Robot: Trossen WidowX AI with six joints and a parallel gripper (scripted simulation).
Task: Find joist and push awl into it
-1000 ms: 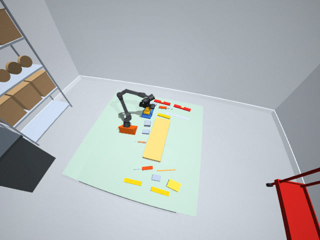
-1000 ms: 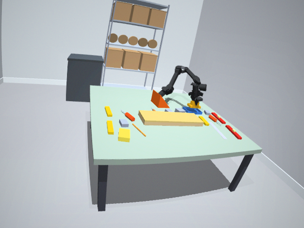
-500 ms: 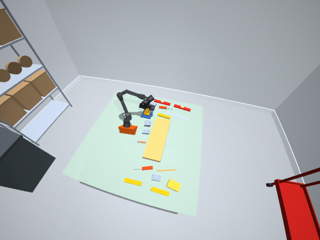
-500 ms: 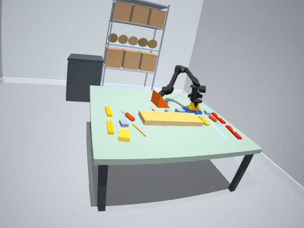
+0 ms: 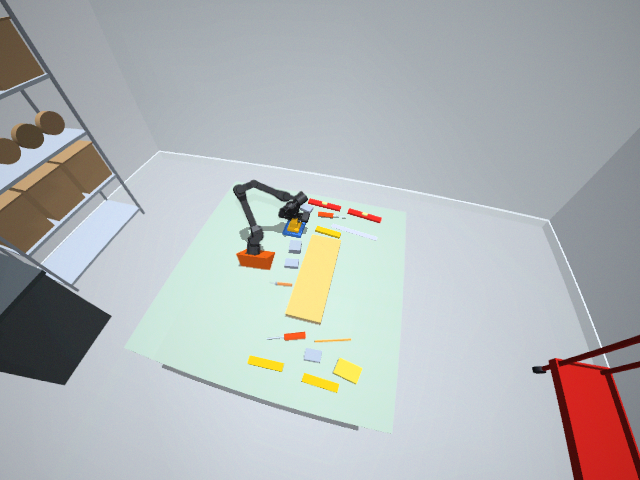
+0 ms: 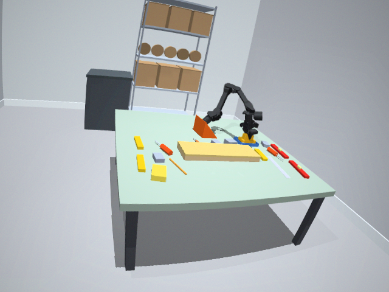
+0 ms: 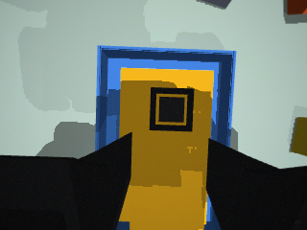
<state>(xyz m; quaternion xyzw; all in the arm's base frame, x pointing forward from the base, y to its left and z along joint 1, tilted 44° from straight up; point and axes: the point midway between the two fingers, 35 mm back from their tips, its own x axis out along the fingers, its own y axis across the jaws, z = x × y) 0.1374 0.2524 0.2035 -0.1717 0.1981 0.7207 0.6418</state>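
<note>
The stud finder lies 20 mm above my gripper tip and 10 mm to the left of it. Also, from my gripper tip: blue tray (30 mm below, 10 mm to the right); then white ruler (370 mm ahead, 50 mm to the left, 40 mm below); then square light (30 mm above, 20 mm to the left).
</note>
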